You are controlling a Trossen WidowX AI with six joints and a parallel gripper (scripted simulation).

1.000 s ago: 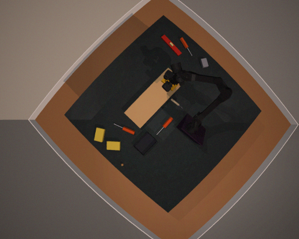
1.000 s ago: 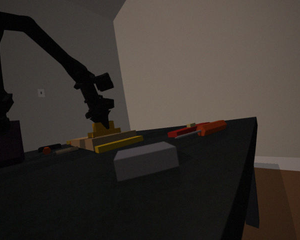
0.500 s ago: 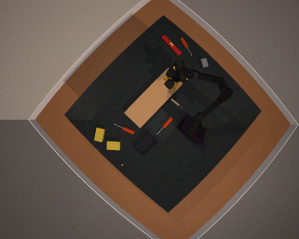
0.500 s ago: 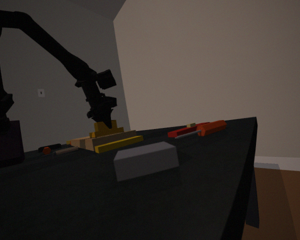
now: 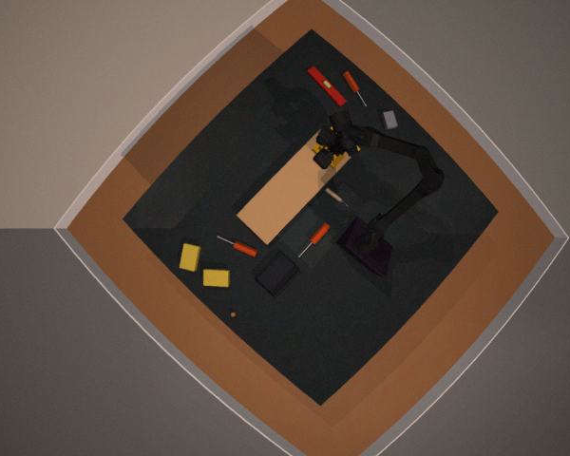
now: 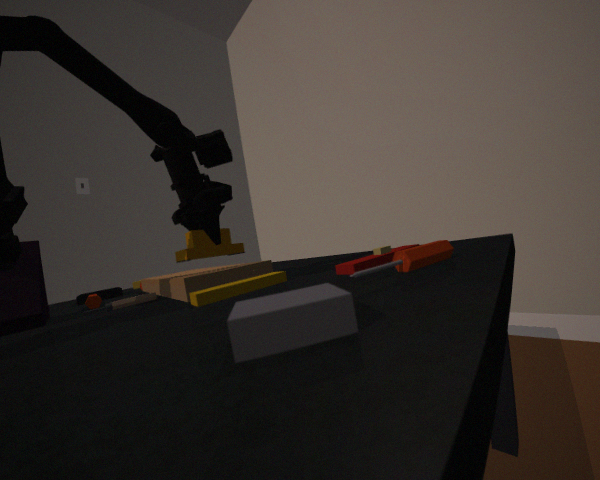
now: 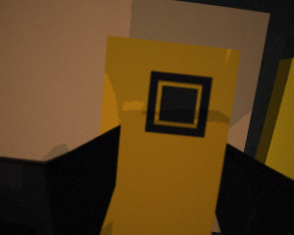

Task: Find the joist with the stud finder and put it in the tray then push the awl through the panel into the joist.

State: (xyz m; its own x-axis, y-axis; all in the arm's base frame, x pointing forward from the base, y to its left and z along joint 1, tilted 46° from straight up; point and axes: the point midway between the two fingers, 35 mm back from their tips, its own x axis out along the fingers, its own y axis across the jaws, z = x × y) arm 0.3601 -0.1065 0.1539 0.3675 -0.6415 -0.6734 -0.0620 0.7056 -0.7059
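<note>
My gripper tip is 230 mm past the dark tray, 510 mm to the right of it and 80 mm above it. Round my gripper tip: yellow stud finder (10 mm ahead, 20 mm above); stud finder light (20 mm ahead, 30 mm above); yellow bar (10 mm behind, 120 mm to the right, 80 mm below).
</note>
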